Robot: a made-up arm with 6 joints.
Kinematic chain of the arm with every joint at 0, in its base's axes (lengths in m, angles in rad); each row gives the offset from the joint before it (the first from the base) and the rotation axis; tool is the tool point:
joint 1: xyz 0 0 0.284 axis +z
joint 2: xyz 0 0 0 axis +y
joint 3: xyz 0 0 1.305 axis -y
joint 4: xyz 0 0 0 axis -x
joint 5: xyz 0.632 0 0 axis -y
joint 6: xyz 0 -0.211 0 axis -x
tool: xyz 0 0 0
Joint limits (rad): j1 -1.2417..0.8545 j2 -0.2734..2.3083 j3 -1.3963..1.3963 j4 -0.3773..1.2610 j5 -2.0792..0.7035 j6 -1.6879..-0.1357
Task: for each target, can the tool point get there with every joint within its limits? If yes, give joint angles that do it. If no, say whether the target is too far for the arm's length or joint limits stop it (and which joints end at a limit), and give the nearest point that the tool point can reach.
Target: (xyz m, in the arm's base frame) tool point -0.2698 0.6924 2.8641
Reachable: no: too far | nearest point -0.2353 0.4901 2.1767 | short by 0.717 m
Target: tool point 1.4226 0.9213 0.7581
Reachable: yes | joints 0.6487 0.9824 0.3277 0.9350 -0.6214 -0.7805
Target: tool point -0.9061 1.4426 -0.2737
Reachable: no: joint limits stop it (at a limit: joint 1, joint 3, joint 4) | nearest point 0.3881 0.3478 -0.3008 | short by 1.695 m
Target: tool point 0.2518 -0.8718 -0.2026
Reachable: yes | joints -1.0596 1.5813 -0.7830 0.1983 -0.8817 -0.4936
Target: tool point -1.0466 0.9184 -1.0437
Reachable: no: joint limits stop it (at a limit: joint 1, joint 2, joint 4) | nearest point 0.2884 0.2334 -0.8750 | short by 1.510 m
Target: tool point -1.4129 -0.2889 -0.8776
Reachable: no: joint limits stop it (at a limit: joint 1, joint 2) | nearest point -0.0858 -0.4016 -0.7452 | short by 1.338 m
